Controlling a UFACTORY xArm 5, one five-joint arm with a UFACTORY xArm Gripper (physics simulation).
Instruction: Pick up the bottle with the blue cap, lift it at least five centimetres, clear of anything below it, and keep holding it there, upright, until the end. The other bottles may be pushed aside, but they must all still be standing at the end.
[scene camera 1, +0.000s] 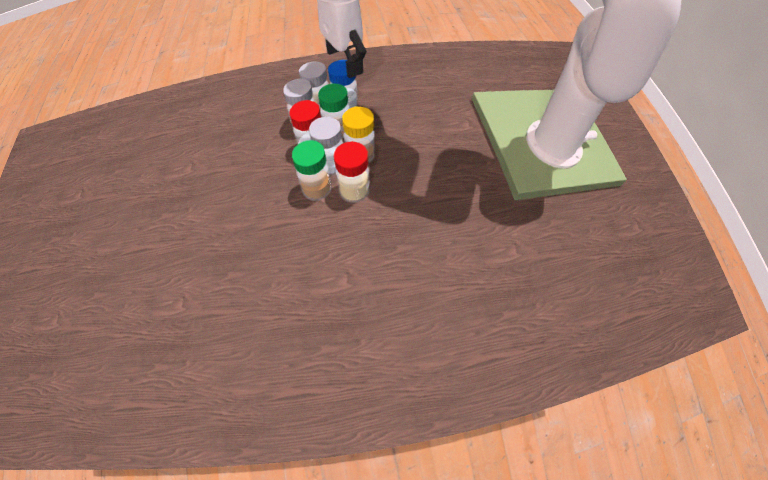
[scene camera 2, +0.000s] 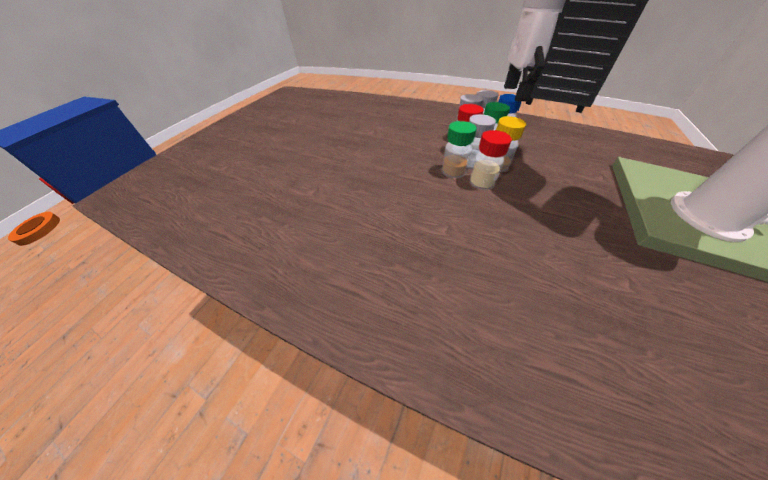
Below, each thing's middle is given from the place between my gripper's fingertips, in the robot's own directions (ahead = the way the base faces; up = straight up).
My gripper is now 10 mm short of the blue-capped bottle (scene camera 1: 337, 70) and 60 mm above it. The rest, counted from my hand: yellow-capped bottle (scene camera 1: 358, 122): 10 mm ahead, 150 mm to the left, 60 mm below; then red-capped bottle (scene camera 1: 303, 113): 100 mm ahead, 100 mm to the left, 60 mm below.
